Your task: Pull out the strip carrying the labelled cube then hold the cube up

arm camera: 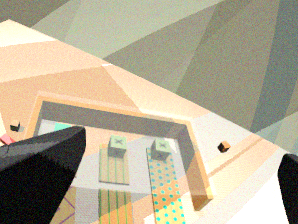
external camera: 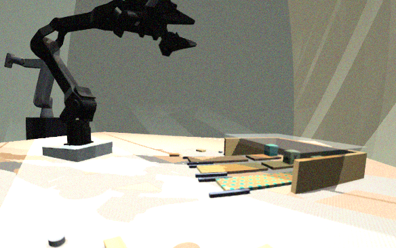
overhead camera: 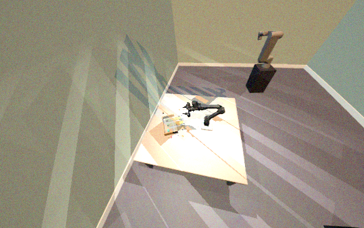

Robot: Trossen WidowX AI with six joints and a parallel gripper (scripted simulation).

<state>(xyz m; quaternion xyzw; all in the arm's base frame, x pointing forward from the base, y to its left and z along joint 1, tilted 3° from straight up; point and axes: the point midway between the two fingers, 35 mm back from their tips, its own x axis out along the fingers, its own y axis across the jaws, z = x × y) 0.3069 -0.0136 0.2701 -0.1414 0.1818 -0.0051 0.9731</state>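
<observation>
My gripper tip is 17 cm short of the dotted strip, 9 cm to the left of it and 30 cm above it.
</observation>
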